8 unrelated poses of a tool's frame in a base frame.
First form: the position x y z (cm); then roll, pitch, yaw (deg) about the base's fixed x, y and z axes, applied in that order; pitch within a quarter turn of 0, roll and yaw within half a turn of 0.
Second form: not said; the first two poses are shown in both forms.
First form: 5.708 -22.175 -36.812 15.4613 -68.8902 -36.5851
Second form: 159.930 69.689 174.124 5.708 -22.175 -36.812
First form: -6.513 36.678 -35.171 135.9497 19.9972 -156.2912
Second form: 94.240 132.485 62.372 -6.513 36.678 -35.171
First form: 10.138 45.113 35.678 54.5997 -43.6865 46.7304
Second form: -69.415 65.235 139.523 10.138 45.113 35.678
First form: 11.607 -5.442 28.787 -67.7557 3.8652 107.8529
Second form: -163.726 67.809 -85.825 11.607 -5.442 28.787
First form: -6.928 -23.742 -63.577 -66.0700 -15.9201 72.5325
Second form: 169.473 67.042 -107.331 -6.928 -23.742 -63.577
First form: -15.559 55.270 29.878 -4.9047 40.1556 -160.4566
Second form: -152.877 40.404 -5.786 -15.559 55.270 29.878
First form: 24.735 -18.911 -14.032 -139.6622 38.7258 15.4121
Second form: 141.791 126.489 -38.911 24.735 -18.911 -14.032
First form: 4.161 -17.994 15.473 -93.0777 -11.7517 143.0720
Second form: -127.555 93.013 -101.768 4.161 -17.994 15.473
